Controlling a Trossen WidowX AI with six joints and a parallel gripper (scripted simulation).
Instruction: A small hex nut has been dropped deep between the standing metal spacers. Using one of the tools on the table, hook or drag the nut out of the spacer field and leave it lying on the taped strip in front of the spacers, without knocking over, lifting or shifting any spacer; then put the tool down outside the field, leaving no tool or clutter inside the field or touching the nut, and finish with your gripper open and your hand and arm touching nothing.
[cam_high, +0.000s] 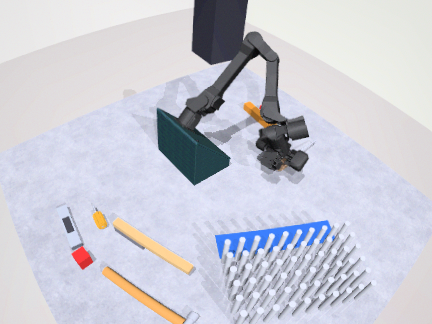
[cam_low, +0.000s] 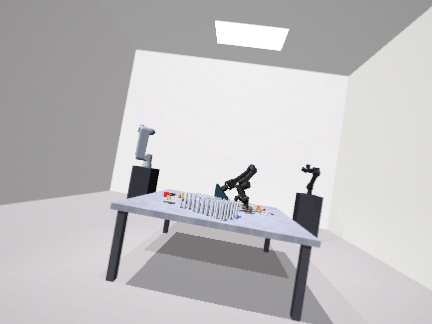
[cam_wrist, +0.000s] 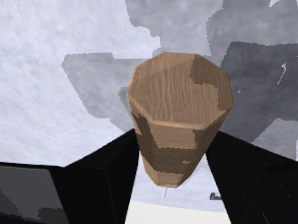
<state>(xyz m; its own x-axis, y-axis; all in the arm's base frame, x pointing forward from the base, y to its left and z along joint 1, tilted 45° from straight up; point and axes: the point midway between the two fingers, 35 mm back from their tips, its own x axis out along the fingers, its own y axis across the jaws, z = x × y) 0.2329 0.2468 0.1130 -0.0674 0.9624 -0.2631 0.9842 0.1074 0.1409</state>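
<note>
Now: gripper tip 2 cm past the wooden-handled screwdriver, 10 cm to the right of it and 1 cm above it. The rest, counted from my gripper tip: thin metal piece (15 cm behind, 22 cm to the left, 3 cm below); then orange bar (25 cm behind, 10 cm to the left, 2 cm below); then blue strip (21 cm ahead, 21 cm to the right, 3 cm below).
</note>
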